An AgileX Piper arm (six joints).
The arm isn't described. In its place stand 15 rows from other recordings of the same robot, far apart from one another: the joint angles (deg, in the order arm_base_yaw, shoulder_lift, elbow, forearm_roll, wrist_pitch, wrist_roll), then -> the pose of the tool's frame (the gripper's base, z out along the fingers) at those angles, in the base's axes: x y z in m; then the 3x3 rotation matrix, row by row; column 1 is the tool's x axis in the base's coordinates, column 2 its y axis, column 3 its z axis.
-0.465, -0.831, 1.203, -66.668, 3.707, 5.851 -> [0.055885, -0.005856, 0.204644], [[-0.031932, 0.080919, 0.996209], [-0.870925, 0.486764, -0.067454], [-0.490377, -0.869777, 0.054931]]
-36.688, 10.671, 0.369, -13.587, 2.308, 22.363 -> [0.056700, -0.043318, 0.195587], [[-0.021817, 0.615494, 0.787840], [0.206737, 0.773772, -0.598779], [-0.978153, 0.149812, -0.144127]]
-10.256, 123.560, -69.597, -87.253, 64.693, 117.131 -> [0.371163, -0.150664, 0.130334], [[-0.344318, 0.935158, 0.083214], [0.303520, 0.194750, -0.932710], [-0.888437, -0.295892, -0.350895]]
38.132, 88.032, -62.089, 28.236, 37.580, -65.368 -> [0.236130, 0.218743, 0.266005], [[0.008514, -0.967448, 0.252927], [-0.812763, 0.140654, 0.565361], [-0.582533, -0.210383, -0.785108]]
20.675, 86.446, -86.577, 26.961, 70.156, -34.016 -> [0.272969, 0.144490, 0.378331], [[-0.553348, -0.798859, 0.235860], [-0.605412, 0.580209, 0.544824], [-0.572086, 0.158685, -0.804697]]
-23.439, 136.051, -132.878, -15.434, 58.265, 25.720 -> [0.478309, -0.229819, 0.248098], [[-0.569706, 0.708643, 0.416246], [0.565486, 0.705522, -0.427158], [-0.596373, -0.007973, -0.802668]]
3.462, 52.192, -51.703, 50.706, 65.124, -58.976 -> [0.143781, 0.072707, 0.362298], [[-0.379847, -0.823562, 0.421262], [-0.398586, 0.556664, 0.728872], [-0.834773, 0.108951, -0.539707]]
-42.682, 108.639, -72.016, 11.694, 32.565, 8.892 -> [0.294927, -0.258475, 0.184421], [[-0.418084, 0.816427, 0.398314], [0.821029, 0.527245, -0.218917], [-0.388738, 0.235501, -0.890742]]
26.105, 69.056, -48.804, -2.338, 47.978, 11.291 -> [0.202197, 0.096006, 0.274583], [[-0.862307, -0.285993, 0.417894], [-0.234503, 0.956954, 0.171021], [-0.448816, 0.049475, -0.892253]]
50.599, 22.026, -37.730, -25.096, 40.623, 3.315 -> [0.059445, 0.032777, 0.348130], [[-0.018598, -0.604549, 0.796351], [-0.446462, 0.717691, 0.534408], [-0.894609, -0.345602, -0.283255]]
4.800, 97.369, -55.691, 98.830, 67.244, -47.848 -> [0.316590, 0.109799, 0.255261], [[-0.937918, -0.140485, 0.317133], [0.292856, 0.169190, 0.941069], [-0.185862, 0.975520, -0.117544]]
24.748, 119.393, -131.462, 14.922, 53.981, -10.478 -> [0.425742, 0.217121, 0.392413], [[-0.517865, -0.576937, 0.631632], [-0.268254, 0.810631, 0.520497], [-0.812315, 0.100109, -0.574563]]
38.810, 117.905, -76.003, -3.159, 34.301, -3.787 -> [0.320759, 0.254362, 0.135411], [[-0.663984, -0.696950, 0.270898], [-0.676973, 0.714152, 0.178032], [-0.317541, -0.065180, -0.946002]]
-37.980, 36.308, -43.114, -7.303, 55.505, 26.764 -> [0.074460, -0.070228, 0.331866], [[-0.242372, 0.828825, 0.504287], [0.674347, 0.517614, -0.526623], [-0.697504, 0.212426, -0.684371]]
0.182, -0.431, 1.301, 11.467, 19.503, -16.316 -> [0.053513, 0.006210, 0.175936], [[-0.251459, -0.091757, 0.963509], [-0.096276, 0.992930, 0.069433], [-0.963068, -0.075304, -0.258516]]
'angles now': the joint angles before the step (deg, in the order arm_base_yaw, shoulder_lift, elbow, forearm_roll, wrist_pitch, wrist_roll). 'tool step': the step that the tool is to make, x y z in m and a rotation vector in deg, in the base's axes. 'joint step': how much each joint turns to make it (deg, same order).
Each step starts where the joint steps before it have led.
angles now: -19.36, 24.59, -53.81, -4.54, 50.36, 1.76
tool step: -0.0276, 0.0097, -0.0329, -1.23, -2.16, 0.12
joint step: 0.00, -10.18, 7.71, 0.00, 0.00, -0.46
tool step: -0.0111, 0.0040, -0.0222, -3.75, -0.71, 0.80
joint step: 0.01, -6.05, 5.15, 0.00, -1.22, -3.33
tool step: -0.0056, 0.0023, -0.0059, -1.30, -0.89, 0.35
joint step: -0.03, -2.41, 1.28, 0.25, -0.22, -1.14
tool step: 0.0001, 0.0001, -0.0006, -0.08, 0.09, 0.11
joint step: 0.01, -0.07, 0.12, 0.11, 0.00, -0.19
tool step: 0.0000, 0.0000, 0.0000, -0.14, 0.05, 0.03
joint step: 0.00, 0.00, 0.00, 0.00, -0.01, -0.15
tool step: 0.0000, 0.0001, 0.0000, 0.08, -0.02, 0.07
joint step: 0.02, 0.00, -0.01, 0.08, 0.02, 0.02
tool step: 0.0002, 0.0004, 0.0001, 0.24, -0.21, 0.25
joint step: 0.02, -0.01, 0.01, 0.37, -0.12, 0.02
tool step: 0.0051, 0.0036, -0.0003, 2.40, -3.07, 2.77
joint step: 0.05, -0.05, 1.07, 4.29, -3.12, -0.04
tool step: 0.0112, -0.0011, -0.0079, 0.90, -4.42, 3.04
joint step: 1.77, -0.33, 4.10, 2.52, -7.68, 0.06
